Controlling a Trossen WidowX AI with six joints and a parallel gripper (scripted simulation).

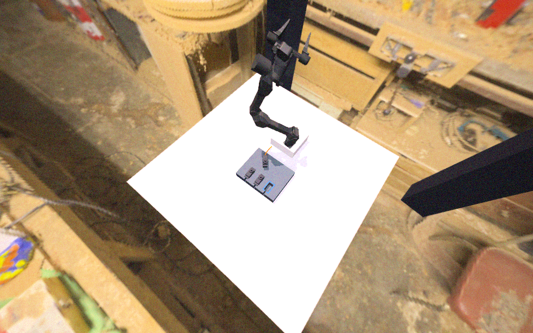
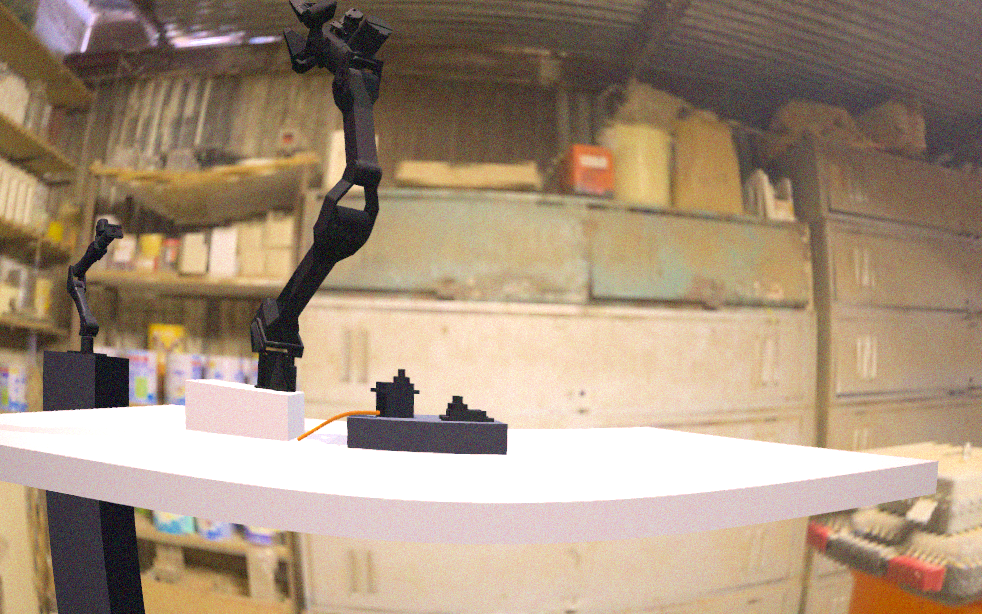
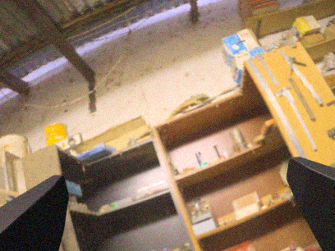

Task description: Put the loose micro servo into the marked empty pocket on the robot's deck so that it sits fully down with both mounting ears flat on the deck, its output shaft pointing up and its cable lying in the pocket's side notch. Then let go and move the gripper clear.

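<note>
My gripper tip is 24 cm short of the grey deck, 13 cm to the right of it and 74 cm above it.
</note>
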